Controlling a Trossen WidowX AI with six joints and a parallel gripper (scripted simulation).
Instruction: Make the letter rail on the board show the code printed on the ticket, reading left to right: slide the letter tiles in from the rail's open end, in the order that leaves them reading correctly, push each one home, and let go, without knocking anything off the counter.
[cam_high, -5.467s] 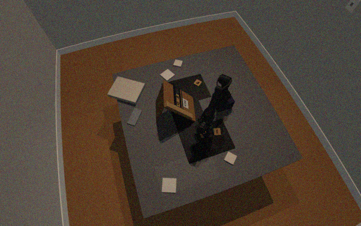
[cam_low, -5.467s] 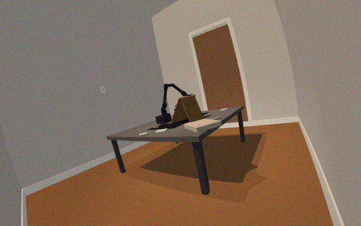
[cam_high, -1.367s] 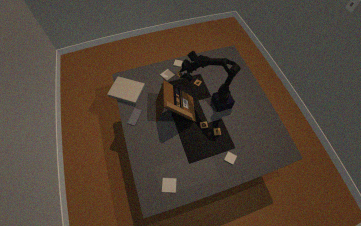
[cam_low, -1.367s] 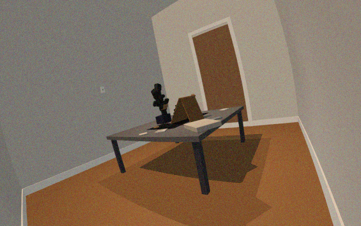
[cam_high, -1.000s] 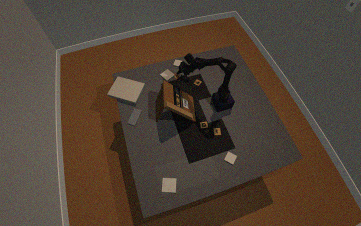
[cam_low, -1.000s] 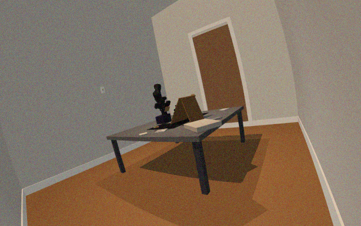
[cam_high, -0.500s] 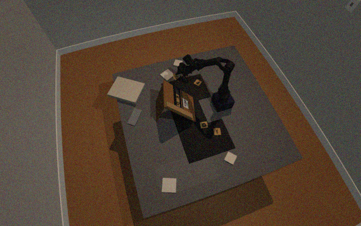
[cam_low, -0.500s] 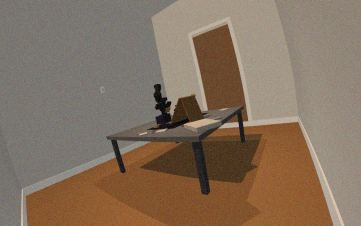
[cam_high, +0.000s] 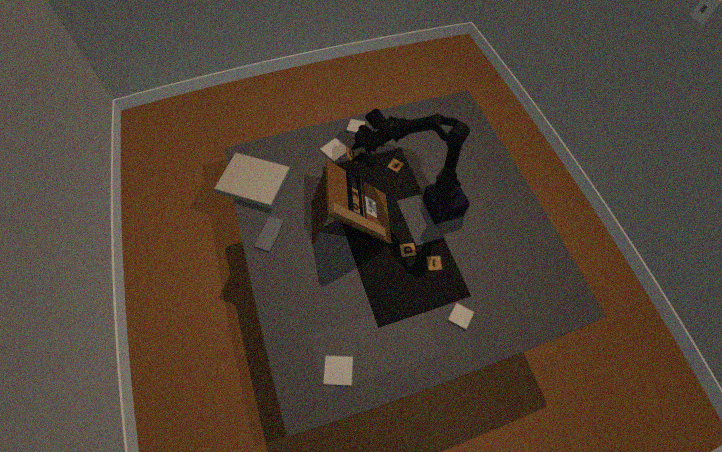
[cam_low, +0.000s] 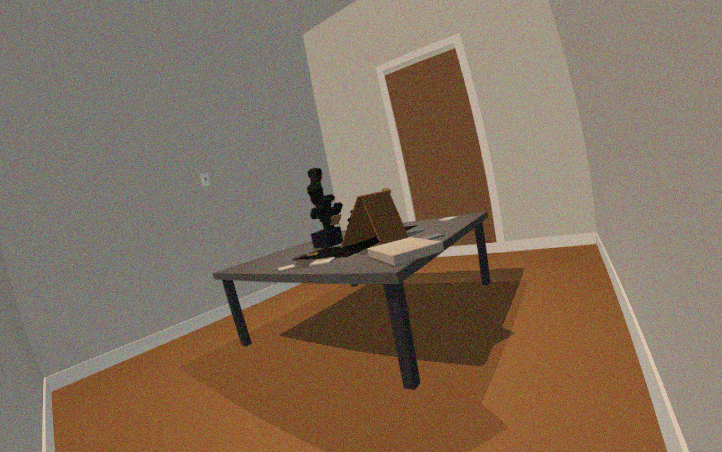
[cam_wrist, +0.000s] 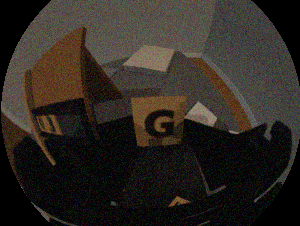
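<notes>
The white ticket lies 210 mm to the left of my gripper tip and 80 mm below it. The rest, counted from my gripper tip: black mat: 290 mm to the left, 170 mm below, 110 mm behind; letter tile: 210 mm behind, 170 mm below; flat white box: 420 mm ahead, 150 mm below, 140 mm to the right.
</notes>
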